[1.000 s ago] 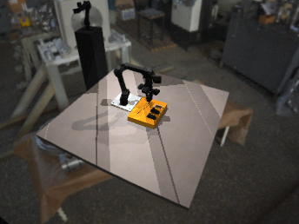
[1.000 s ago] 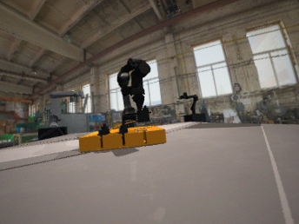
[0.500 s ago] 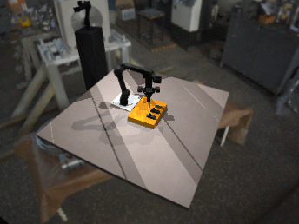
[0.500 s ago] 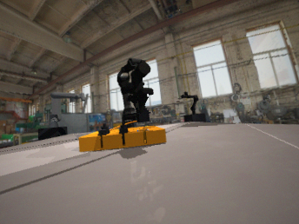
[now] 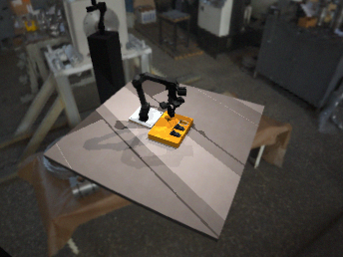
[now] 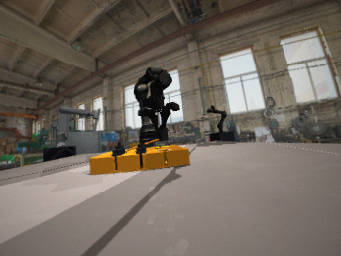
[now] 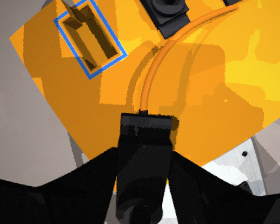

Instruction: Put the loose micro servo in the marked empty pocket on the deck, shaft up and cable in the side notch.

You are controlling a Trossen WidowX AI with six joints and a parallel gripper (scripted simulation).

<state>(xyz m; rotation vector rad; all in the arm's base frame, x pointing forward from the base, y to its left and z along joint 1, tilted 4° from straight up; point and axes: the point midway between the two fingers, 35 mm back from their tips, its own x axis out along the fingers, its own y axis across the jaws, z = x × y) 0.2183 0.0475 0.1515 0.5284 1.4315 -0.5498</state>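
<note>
My gripper tip is now 2 cm past the orange deck, 7 cm to the left of it and 10 cm above it.
</note>
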